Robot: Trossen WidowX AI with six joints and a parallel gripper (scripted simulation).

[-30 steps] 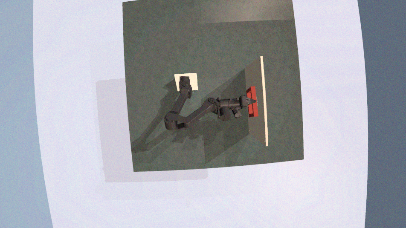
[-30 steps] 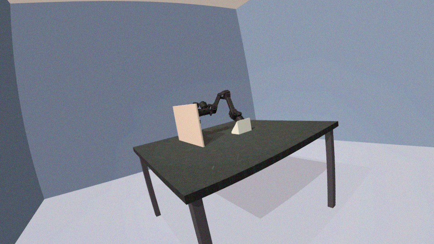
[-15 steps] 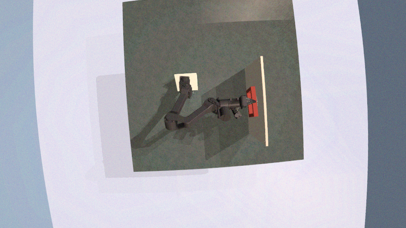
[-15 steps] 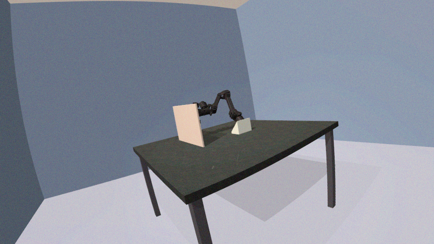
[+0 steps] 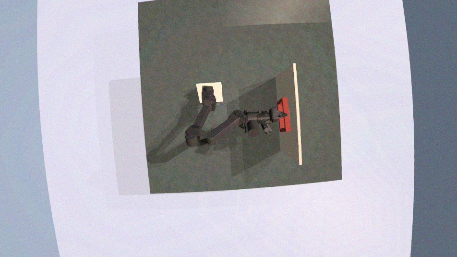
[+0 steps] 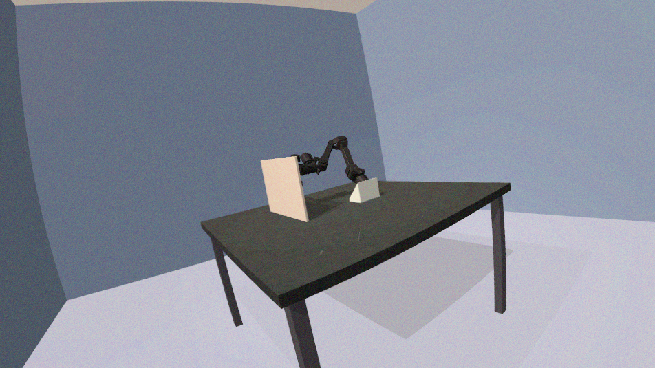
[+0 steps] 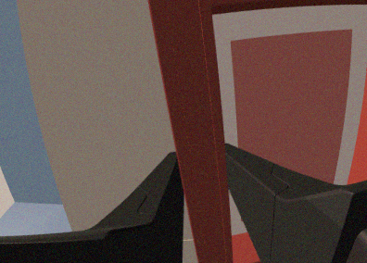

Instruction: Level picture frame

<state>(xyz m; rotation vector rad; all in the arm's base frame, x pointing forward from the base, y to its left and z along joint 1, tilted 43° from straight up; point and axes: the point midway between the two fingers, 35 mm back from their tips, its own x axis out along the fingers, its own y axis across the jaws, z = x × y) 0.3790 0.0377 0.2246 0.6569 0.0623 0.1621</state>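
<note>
My gripper tip is 10 mm short of the picture frame and 50 mm above it. Also, from my gripper tip: beige wall panel 20 mm ahead, 10 mm to the left, 70 mm below.
</note>
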